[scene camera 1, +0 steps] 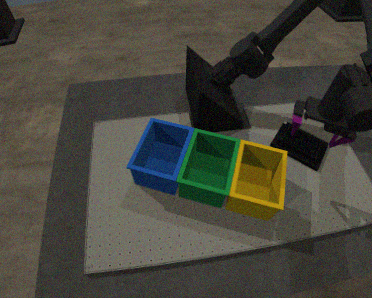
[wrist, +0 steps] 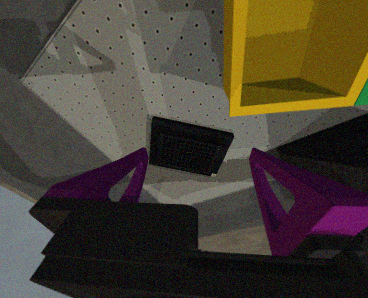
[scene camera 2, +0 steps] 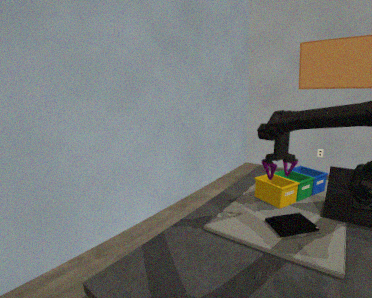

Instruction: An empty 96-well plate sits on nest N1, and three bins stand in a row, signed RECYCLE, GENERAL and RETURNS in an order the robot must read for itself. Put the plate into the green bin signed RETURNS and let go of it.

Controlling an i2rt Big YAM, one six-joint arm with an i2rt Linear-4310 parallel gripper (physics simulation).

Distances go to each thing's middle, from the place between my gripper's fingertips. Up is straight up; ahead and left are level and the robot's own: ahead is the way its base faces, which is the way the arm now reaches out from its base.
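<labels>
My gripper in sight: 14 cm above black 96-well plate [scene camera 1: 301, 142], 8 cm to the right of it, 8 cm beyond it.
</labels>
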